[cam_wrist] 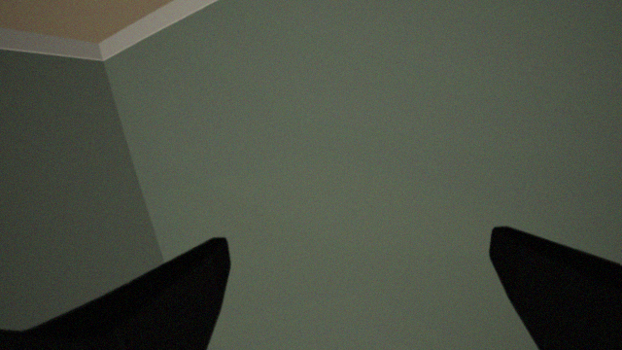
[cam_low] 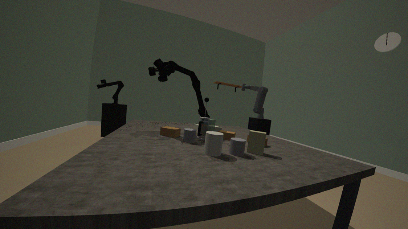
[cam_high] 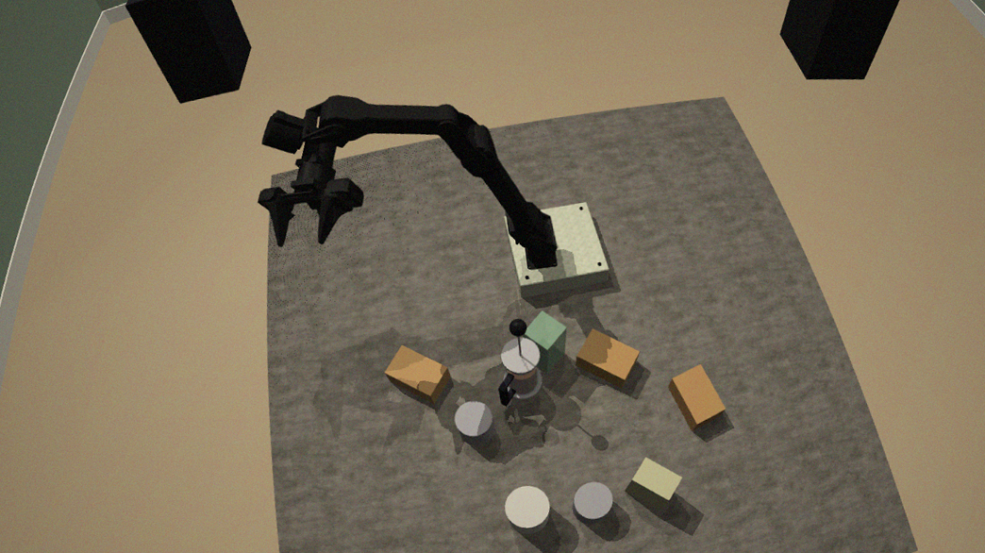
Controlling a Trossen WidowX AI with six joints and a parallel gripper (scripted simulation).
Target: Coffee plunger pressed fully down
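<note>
My gripper tip is now 33 cm to the right of the coffee press, 30 cm above it and 11 cm short of it. Round my gripper tip: yellowish block (56 cm to the left, 37 cm below, 37 cm ahead); then pale green block (39 cm to the left, 37 cm below, 5 cm ahead).
</note>
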